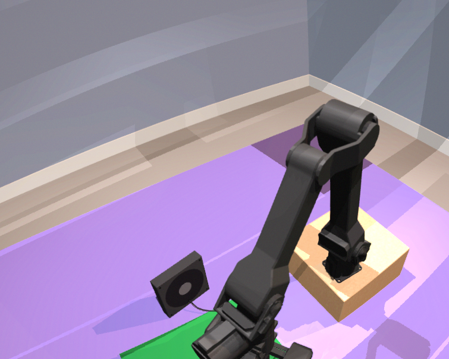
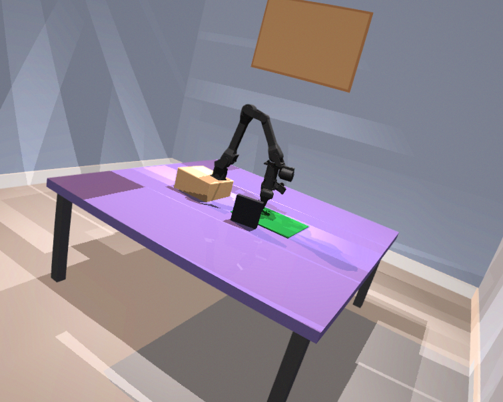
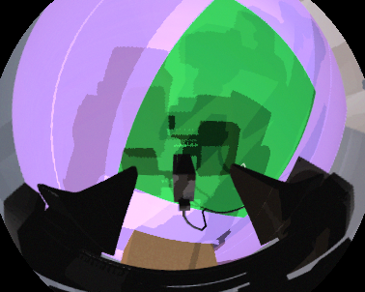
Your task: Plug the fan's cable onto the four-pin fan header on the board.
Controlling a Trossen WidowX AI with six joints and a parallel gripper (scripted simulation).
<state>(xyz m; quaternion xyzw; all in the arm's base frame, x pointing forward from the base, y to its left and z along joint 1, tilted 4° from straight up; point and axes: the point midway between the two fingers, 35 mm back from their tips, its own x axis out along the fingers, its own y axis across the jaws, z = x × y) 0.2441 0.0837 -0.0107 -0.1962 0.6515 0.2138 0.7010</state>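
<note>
Now: the fan plug 10 mm behind my gripper tip and 10 mm below it. From my gripper tip the other things lie so: green board (90 mm ahead, 50 mm to the right, 40 mm below); then black fan (60 mm ahead, 220 mm to the right, 30 mm above).
</note>
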